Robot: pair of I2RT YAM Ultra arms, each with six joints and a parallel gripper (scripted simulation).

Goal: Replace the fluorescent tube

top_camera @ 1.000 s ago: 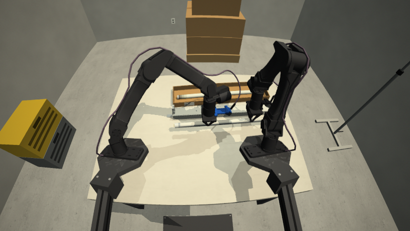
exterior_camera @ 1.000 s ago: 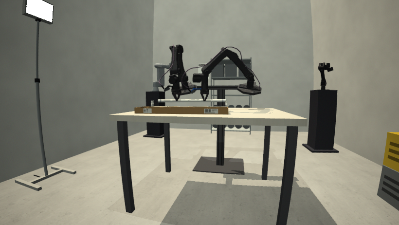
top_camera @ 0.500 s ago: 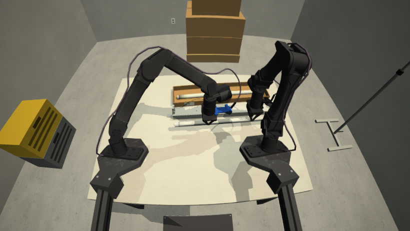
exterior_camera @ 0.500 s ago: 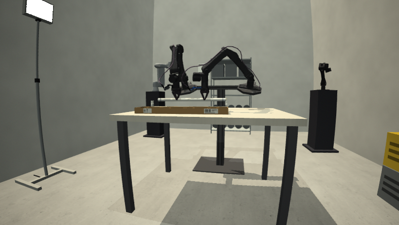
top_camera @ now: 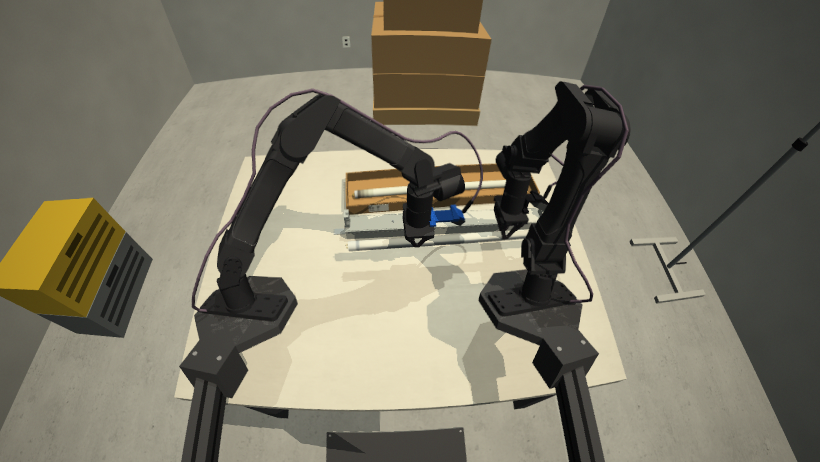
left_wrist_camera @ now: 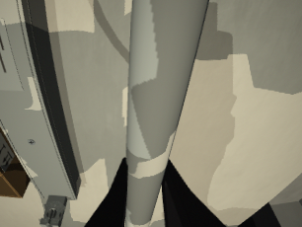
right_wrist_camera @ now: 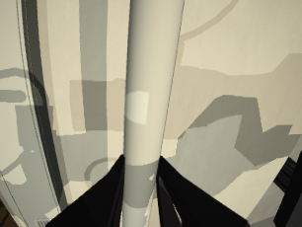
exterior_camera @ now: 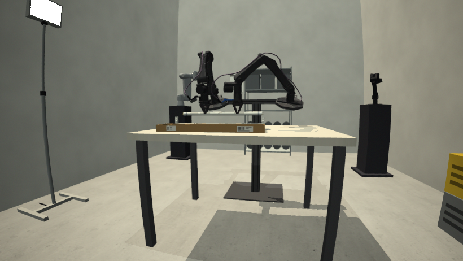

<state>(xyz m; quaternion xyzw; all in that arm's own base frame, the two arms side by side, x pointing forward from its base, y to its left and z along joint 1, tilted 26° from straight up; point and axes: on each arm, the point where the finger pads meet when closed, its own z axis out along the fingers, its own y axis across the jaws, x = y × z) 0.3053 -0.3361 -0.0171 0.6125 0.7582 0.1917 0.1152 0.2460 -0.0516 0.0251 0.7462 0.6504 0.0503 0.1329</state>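
The LED tube is 1 cm ahead of my left hand and 12 cm to the right of it. The rest, counted from my left hand: old fluorescent tube 28 cm ahead, 11 cm to the right, 9 cm below; then white light fixture 13 cm ahead, 11 cm to the right, 5 cm below; then brown carton 28 cm ahead, 11 cm to the right, 9 cm below.
My right gripper is now 10 mm past the LED tube, 120 mm to the right of it and 10 mm above it. Round my right hand: old fluorescent tube: 260 mm ahead, 130 mm to the left, 90 mm below; then white light fixture: 110 mm ahead, 130 mm to the left, 60 mm below; then brown carton: 270 mm ahead, 130 mm to the left, 90 mm below.
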